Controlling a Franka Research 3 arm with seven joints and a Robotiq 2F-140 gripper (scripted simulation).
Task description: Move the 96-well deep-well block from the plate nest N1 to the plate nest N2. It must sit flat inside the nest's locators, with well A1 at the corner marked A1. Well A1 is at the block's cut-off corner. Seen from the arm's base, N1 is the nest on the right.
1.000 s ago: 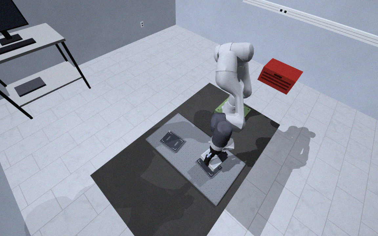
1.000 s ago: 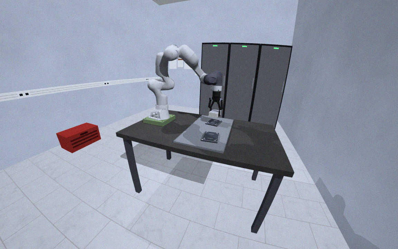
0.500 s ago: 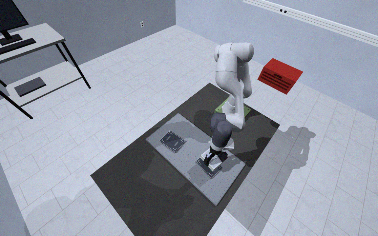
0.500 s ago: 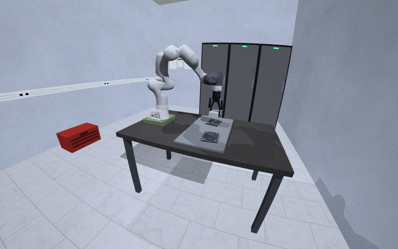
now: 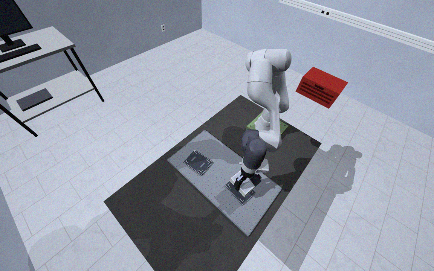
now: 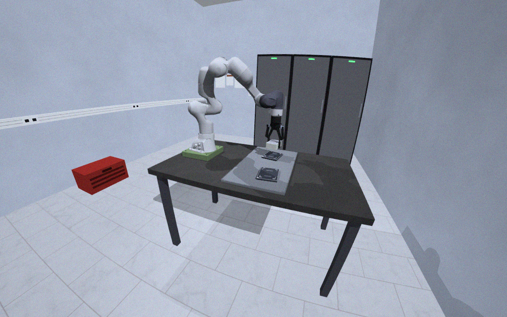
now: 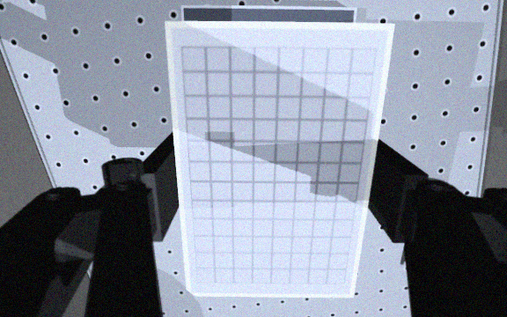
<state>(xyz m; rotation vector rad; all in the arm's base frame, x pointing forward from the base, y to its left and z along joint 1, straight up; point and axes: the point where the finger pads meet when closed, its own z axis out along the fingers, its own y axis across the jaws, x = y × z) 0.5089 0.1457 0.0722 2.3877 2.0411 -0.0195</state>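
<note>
My hand is 100 mm above the dark plate nest. The rest, counted from my hand: white 96-well deep-well block 10 mm below.
</note>
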